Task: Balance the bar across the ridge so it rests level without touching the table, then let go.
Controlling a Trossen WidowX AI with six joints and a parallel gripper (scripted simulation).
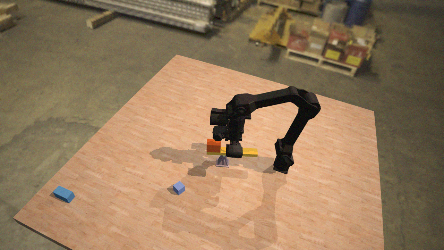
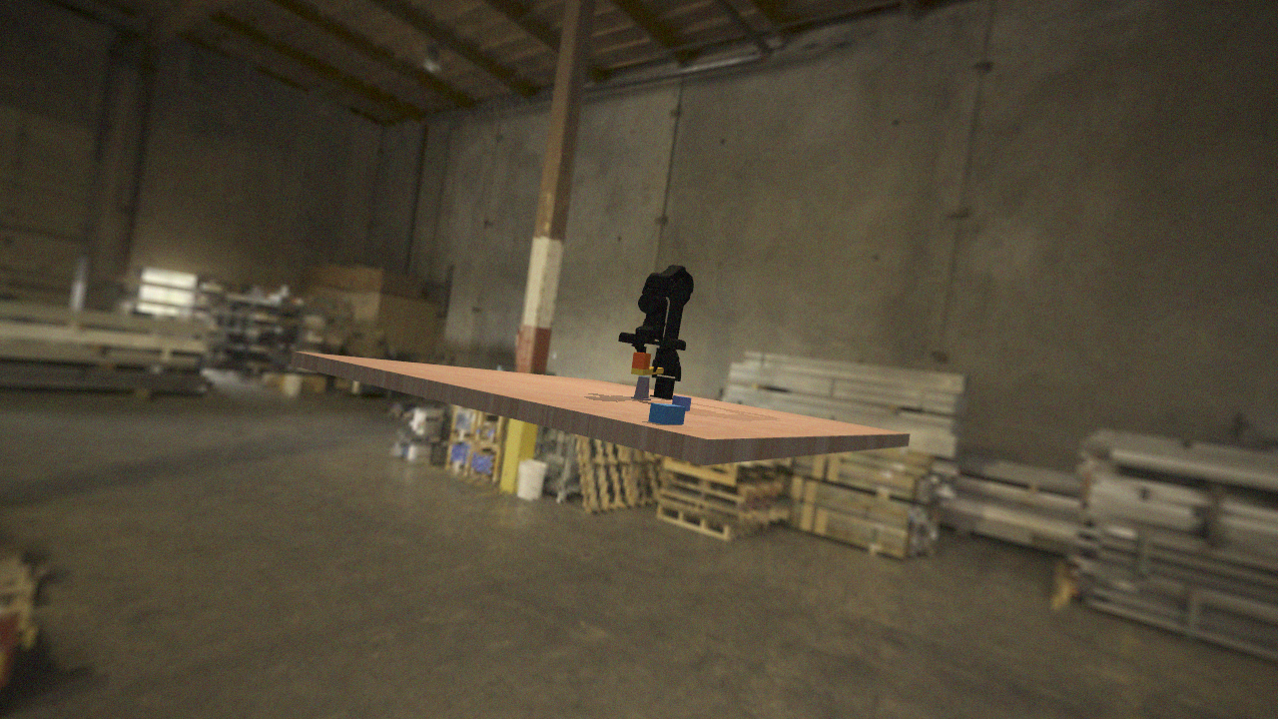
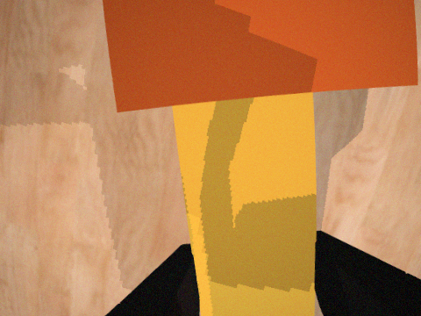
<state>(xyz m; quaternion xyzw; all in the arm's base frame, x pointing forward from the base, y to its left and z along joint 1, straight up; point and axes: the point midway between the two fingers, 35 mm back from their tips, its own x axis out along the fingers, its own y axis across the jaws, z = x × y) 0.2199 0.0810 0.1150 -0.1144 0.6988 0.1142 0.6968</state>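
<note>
Right now my gripper tip is 5 cm above the grey ridge, 3 cm short of it and 1 cm to the right of it. The rest, counted from my gripper tip: small light-blue cube: 21 cm to the left, 14 cm ahead, 6 cm below.
</note>
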